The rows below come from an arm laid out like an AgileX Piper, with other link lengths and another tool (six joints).
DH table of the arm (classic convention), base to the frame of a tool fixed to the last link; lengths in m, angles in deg. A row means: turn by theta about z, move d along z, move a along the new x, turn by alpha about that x. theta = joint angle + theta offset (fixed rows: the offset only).
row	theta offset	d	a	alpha
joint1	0	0.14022	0	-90
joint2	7.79	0	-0.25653	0
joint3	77.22	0	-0.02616	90
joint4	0	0.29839	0	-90
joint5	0	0	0	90
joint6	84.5	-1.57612	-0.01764	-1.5
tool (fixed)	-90	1.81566	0	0
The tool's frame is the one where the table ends.
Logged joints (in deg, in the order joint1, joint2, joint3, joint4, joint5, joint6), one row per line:
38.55, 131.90, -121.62, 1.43, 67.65, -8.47
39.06, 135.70, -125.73, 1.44, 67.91, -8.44
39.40, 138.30, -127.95, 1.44, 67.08, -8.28
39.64, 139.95, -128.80, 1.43, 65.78, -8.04
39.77, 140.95, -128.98, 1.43, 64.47, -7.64
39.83, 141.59, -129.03, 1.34, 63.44, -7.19
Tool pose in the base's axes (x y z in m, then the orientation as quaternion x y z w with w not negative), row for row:
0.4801, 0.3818, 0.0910, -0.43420, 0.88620, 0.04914, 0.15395
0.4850, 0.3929, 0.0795, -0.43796, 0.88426, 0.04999, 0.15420
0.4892, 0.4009, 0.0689, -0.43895, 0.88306, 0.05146, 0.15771
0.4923, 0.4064, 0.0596, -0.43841, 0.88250, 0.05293, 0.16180
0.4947, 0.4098, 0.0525, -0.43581, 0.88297, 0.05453, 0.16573
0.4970, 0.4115, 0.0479, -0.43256, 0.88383, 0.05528, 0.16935
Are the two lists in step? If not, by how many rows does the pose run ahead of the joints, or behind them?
They are in step.
